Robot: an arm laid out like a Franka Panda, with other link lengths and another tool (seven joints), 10 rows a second.
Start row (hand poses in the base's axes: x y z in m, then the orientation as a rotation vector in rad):
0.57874, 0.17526, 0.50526, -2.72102, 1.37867, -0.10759
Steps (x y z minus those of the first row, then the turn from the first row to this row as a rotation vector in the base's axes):
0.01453, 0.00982, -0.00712, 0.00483, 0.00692, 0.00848
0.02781, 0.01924, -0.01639, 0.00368, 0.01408, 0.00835
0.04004, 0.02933, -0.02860, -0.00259, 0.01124, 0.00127
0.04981, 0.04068, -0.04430, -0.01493, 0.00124, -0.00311
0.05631, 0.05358, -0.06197, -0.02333, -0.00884, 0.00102
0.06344, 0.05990, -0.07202, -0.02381, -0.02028, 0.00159
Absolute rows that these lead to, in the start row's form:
0.59327, 0.18508, 0.49814, -2.72563, 1.36722, -0.09422
0.60655, 0.19450, 0.48887, -2.72951, 1.36959, -0.08540
0.61878, 0.20459, 0.47666, -2.72875, 1.38064, -0.09421
0.62855, 0.21594, 0.46096, -2.73155, 1.38807, -0.11690
0.63505, 0.22884, 0.44329, -2.73666, 1.38240, -0.13632
0.64218, 0.23516, 0.43324, -2.73235, 1.37874, -0.15203

